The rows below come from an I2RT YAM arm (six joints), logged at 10 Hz.
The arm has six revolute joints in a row. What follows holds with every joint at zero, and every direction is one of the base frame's. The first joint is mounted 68 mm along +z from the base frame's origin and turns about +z. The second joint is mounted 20 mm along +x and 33.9 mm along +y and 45.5 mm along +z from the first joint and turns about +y. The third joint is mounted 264 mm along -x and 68.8 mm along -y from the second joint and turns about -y. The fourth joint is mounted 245 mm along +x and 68.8 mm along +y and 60 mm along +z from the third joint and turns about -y. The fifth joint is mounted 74 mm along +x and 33.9 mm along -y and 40.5 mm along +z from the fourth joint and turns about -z. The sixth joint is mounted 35.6 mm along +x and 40.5 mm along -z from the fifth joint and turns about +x. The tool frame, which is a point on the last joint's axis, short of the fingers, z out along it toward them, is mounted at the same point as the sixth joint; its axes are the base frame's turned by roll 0, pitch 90 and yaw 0 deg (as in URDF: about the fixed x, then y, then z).
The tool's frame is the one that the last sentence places.
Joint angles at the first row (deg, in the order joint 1, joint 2, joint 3, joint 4, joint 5, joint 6):
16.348, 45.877, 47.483, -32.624, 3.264, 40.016
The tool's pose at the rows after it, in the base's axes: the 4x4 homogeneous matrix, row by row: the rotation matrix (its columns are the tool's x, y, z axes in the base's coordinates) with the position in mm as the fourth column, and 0 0 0 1 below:
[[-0.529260 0.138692 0.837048 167.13], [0.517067 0.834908 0.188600 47.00], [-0.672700 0.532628 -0.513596 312.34], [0 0 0 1]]
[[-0.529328 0.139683 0.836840 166.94], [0.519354 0.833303 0.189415 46.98], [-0.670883 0.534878 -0.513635 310.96], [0 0 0 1]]
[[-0.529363 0.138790 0.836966 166.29], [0.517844 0.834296 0.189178 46.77], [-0.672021 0.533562 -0.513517 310.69], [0 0 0 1]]
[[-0.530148 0.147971 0.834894 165.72], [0.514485 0.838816 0.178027 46.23], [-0.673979 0.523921 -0.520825 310.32], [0 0 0 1]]
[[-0.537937 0.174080 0.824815 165.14], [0.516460 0.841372 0.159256 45.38], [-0.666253 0.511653 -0.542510 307.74], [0 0 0 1]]
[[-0.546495 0.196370 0.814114 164.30], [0.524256 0.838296 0.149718 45.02], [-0.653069 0.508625 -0.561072 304.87], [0 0 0 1]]
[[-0.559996 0.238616 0.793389 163.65], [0.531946 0.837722 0.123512 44.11], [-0.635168 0.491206 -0.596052 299.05], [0 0 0 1]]
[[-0.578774 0.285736 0.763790 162.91], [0.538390 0.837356 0.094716 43.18], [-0.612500 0.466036 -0.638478 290.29], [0 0 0 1]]
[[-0.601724 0.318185 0.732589 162.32], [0.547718 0.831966 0.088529 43.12], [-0.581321 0.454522 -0.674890 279.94], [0 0 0 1]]
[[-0.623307 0.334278 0.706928 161.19], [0.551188 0.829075 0.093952 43.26], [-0.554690 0.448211 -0.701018 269.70], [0 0 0 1]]
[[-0.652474 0.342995 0.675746 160.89], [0.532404 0.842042 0.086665 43.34], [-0.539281 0.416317 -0.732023 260.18], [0 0 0 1]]
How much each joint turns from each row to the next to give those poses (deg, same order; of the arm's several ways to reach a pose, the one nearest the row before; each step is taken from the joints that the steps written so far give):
0.001, -0.020, -0.280, 0.322, -0.132, 0.233
0.002, -0.134, -0.356, 0.222, -0.046, 0.165
-0.004, -0.185, -0.112, -0.065, 0.012, -0.110
0.001, -0.012, 0.104, -0.628, 0.581, -0.196
-0.045, 0.177, 0.006, -1.339, 0.834, 0.336
0.044, 0.065, -0.174, -1.064, 0.390, 0.802
-0.001, 0.369, -0.352, -1.829, 1.111, 0.956
0.001, 0.483, -0.806, -1.937, 1.114, 1.019
0.003, 0.399, -1.367, -1.021, -0.162, 1.216
0.004, 0.067, -1.697, -0.246, -0.714, 0.685
0.039, 0.621, -1.228, -0.722, -0.077, -0.778

